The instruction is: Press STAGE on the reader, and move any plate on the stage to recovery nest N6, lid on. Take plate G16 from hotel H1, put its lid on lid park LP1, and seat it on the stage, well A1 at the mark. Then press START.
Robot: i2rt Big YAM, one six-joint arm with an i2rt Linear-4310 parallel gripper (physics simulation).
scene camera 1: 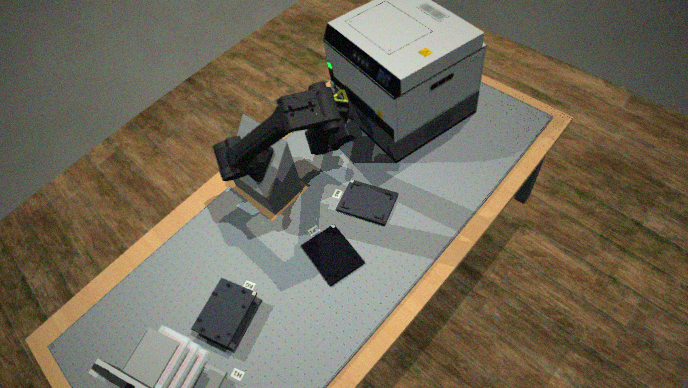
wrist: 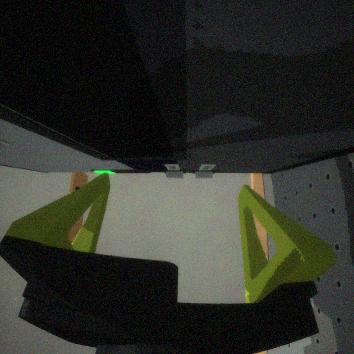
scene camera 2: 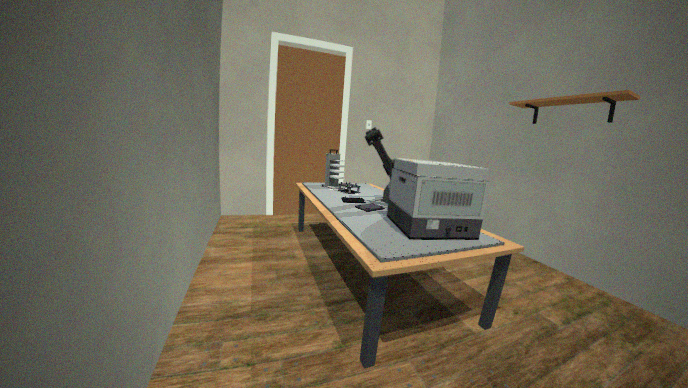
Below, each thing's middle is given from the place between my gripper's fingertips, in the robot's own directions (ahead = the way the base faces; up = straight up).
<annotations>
Now: the dark square nest point(scene camera 1: 368, 202) 290 mm ahead of my hand, 210 mm to the right of it and 100 mm below it. From my hand the other things lie so: flat black pad point(scene camera 1: 335, 258): 410 mm to the right, 330 mm ahead, 100 mm below.
</annotations>
